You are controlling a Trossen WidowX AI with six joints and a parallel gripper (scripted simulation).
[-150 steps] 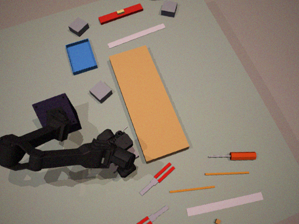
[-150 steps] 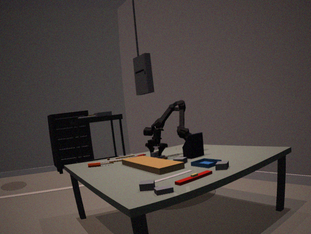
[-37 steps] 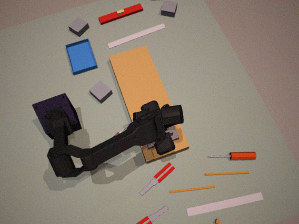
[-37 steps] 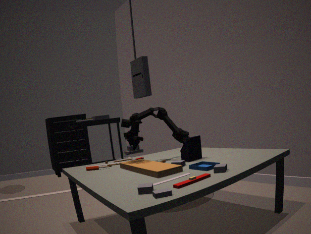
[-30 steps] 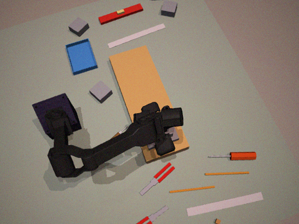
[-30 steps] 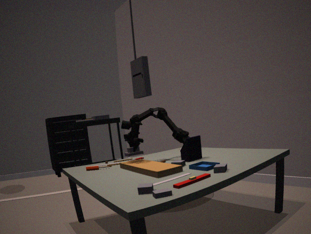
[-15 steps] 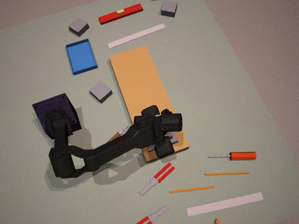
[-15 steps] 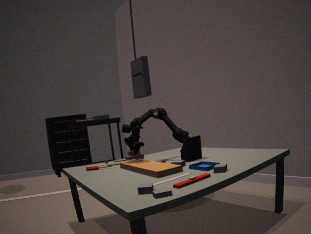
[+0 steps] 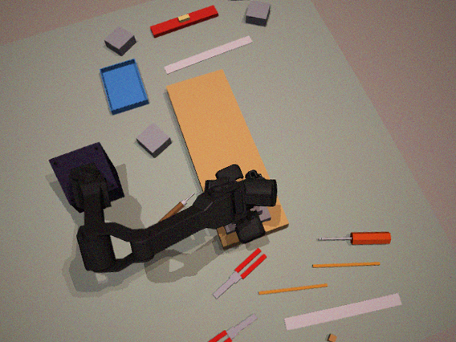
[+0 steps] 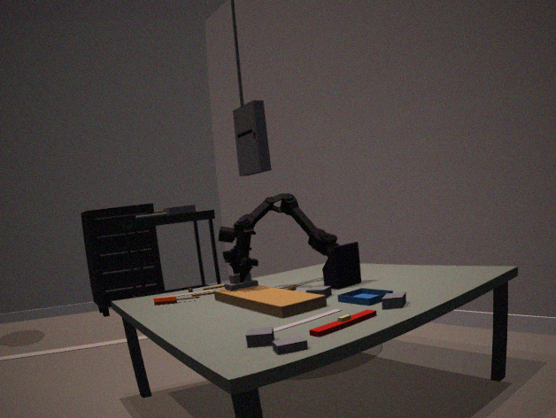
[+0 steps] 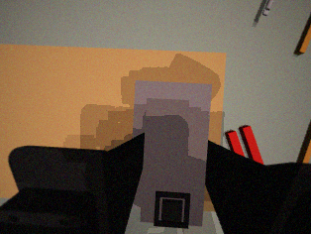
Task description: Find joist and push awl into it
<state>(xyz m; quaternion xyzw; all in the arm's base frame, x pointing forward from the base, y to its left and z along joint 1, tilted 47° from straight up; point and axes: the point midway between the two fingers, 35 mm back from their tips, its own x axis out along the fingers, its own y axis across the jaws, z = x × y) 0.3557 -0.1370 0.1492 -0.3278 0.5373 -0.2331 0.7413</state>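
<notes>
My gripper tip is now 4 cm past the square light and 3 cm below it. From my gripper tip the other things lie so: awl 16 cm behind, 9 cm to the left, 6 cm below; stud finder 2 cm behind, 2 cm above; blue tray 22 cm behind, 52 cm to the left, 6 cm below.
</notes>
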